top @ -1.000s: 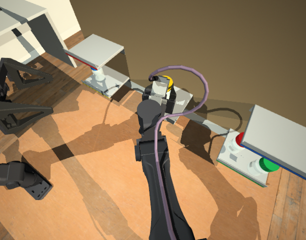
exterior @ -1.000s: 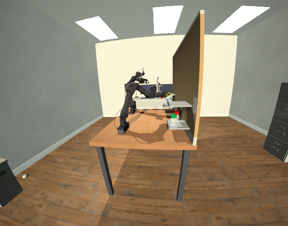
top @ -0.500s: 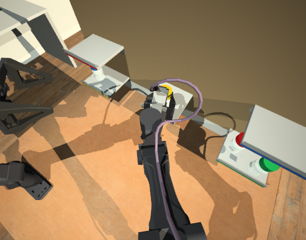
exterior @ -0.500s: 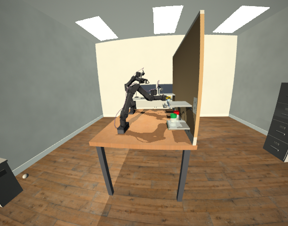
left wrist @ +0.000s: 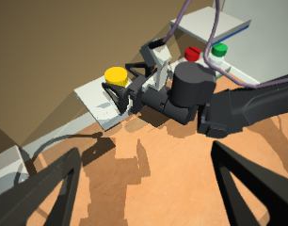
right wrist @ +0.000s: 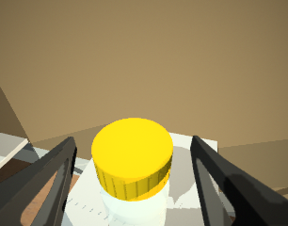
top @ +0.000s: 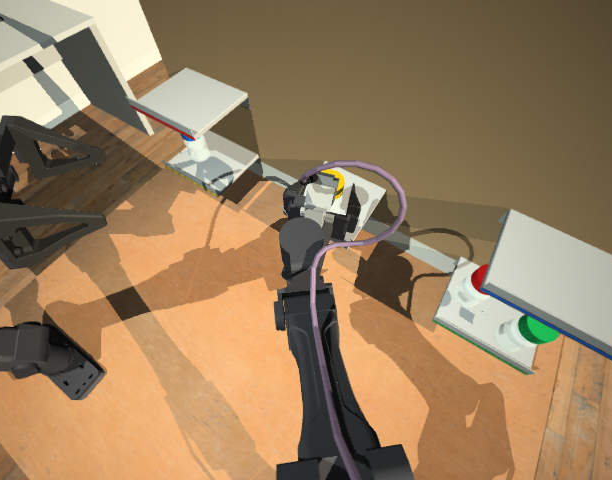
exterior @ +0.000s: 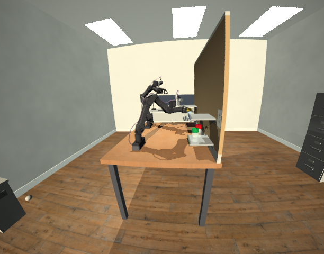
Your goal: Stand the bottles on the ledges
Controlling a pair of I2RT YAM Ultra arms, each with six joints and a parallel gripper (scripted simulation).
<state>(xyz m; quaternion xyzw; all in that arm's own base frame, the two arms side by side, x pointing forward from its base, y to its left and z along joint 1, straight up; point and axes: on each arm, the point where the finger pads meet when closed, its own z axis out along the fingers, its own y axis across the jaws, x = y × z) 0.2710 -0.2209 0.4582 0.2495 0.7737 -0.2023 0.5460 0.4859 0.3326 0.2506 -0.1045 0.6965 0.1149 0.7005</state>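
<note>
The yellow-capped bottle lies 5 cm below my right hand. From my right hand the other things lie so: red-capped bottle: 34 cm to the right, 15 cm below, 1 cm ahead; then blue-capped bottle: 43 cm to the left, 15 cm below, 8 cm ahead; then brown wall: 16 cm above, 15 cm ahead, 2 cm to the right.
Right now the yellow-capped bottle is 26 cm ahead of my left hand, 23 cm below it and 15 cm to the right of it. Also, from my left hand: red-capped bottle: 49 cm to the right, 33 cm below, 28 cm ahead; blue-capped bottle: 34 cm ahead, 33 cm below, 28 cm to the left; brown wall: 41 cm ahead, 17 cm to the right, 3 cm below.
</note>
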